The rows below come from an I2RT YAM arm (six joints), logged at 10 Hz.
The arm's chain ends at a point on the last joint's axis. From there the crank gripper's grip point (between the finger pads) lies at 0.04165 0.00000 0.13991 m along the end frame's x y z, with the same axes.
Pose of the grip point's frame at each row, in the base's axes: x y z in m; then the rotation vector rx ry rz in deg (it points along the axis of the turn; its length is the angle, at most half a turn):
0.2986 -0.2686 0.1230 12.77 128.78 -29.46
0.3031 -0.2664 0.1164 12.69 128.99 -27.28
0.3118 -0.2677 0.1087 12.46 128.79 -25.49
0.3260 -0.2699 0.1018 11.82 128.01 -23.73
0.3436 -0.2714 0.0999 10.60 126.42 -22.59
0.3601 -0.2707 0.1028 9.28 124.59 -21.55
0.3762 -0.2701 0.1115 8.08 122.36 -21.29
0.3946 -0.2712 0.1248 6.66 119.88 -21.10
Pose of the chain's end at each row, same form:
0.2315 -0.2079 0.2375 12.77 128.78 -29.46
0.2347 -0.2097 0.2322 12.69 128.99 -27.28
0.2415 -0.2142 0.2249 12.46 128.79 -25.49
0.2526 -0.2196 0.2175 11.82 128.01 -23.73
0.2657 -0.2231 0.2135 10.60 126.42 -22.59
0.2773 -0.2243 0.2137 9.28 124.59 -21.55
0.2885 -0.2241 0.2187 8.08 122.36 -21.29
0.3016 -0.2256 0.2277 6.66 119.88 -21.10

